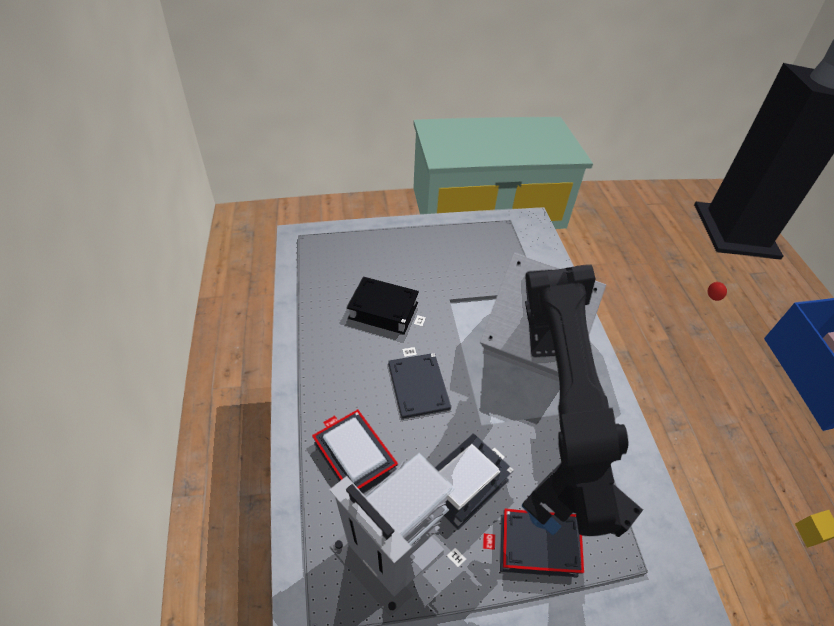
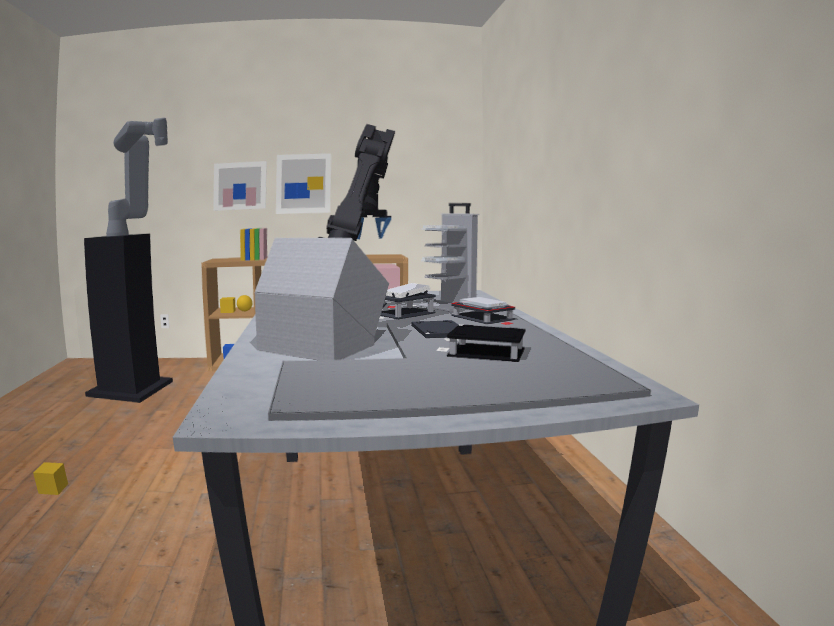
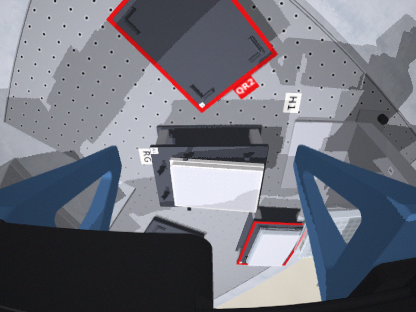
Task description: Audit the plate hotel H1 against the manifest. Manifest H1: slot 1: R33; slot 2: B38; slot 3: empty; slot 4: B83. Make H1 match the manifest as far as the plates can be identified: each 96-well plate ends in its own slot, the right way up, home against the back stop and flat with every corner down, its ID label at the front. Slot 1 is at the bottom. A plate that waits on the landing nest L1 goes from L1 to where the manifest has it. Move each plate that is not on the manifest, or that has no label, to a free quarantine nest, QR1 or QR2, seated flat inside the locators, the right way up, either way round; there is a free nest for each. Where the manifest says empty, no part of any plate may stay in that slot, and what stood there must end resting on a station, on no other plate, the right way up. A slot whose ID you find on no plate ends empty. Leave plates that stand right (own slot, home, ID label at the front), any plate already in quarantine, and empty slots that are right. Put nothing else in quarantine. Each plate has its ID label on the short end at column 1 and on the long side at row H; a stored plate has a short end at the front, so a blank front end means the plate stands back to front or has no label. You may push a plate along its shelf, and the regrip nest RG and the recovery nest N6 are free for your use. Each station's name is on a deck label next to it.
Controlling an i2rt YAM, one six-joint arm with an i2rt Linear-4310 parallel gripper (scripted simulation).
same spot on black landing nest L1: [image 1: 381,299] = [image 2: 489,331]
